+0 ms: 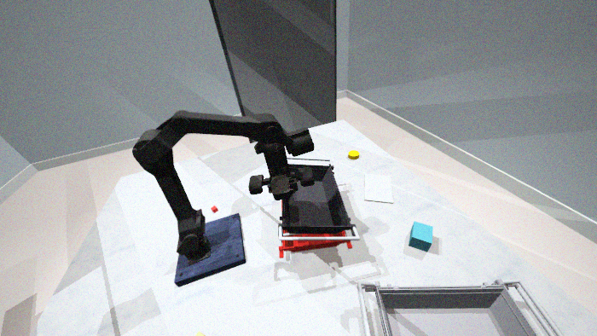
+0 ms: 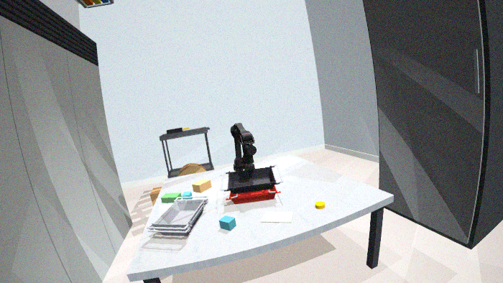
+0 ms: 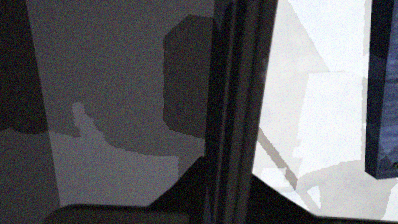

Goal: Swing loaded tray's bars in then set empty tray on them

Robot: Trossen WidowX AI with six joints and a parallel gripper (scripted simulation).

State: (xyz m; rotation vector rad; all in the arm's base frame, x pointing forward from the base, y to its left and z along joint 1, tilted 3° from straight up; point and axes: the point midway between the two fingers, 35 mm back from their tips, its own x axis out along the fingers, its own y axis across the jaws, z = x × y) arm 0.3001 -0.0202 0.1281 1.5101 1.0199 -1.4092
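The black tray is 80 mm ahead of my gripper tip, 30 mm to the right of it and 10 mm above it. Also, from my gripper tip: yellow disc 420 mm ahead, 200 mm to the left, 100 mm below; cream sheet 370 mm ahead, 20 mm to the right, 110 mm below.
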